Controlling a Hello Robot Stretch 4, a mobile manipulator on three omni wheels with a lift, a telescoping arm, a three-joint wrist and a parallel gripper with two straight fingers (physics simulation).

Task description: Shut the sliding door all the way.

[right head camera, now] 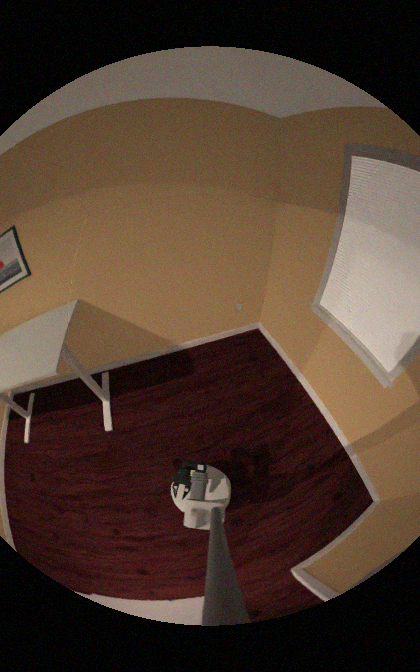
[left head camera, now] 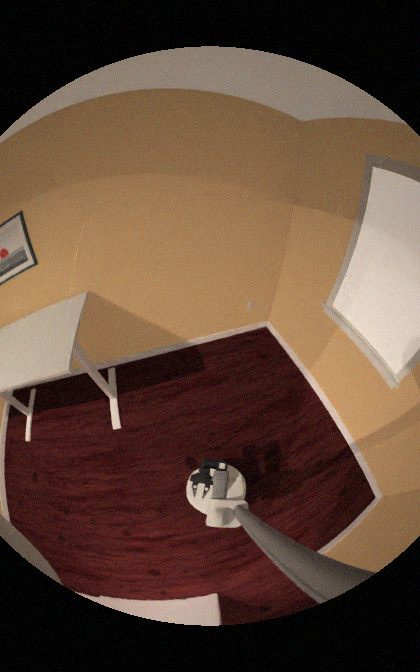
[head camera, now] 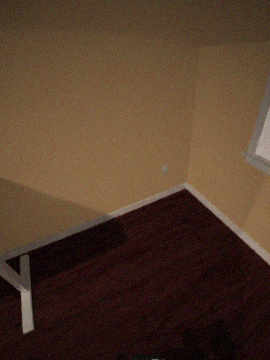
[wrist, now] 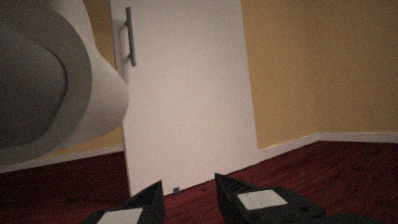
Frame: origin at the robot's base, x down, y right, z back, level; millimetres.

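Where they show: gripper, fingertip midpoint: (right head camera: 178, 498) (left head camera: 197, 497) (wrist: 190, 192).
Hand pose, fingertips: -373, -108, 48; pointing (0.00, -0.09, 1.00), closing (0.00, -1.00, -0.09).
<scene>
After its pixels a point has its place, as x, y, z.
The white sliding door (wrist: 192, 95) @[-544, -302, 1257] stands upright in the wrist view, with a grey vertical bar handle (wrist: 131, 37) @[-854, 14, 1028] near its left edge. Left of the door edge, orange wall and dark red floor show past it. My gripper (wrist: 190, 192) @[-373, -108, 48] (left head camera: 201, 496) @[-373, -108, 48] (right head camera: 180, 495) @[-373, -108, 48] is open, with its two fingers apart and nothing between them. In the wrist view the fingers are at the bottom, in front of the door's lower part and apart from it. The door's top is cut off, and a white part of the robot covers some of the view to the left of the door.
A white table (left head camera: 40, 345) @[-922, -1139, -487] (right head camera: 35, 350) @[-922, -1111, -489] stands on the left by the wall, its leg (head camera: 27, 310) also in the head view. A window (left head camera: 380, 270) @[-1305, 943, -1011] (right head camera: 370, 265) @[-1307, 957, -983] is on the right wall. A framed picture (left head camera: 15, 250) @[-1471, -1557, -854] (right head camera: 12, 260) @[-1474, -1529, -867] hangs at the left.
</scene>
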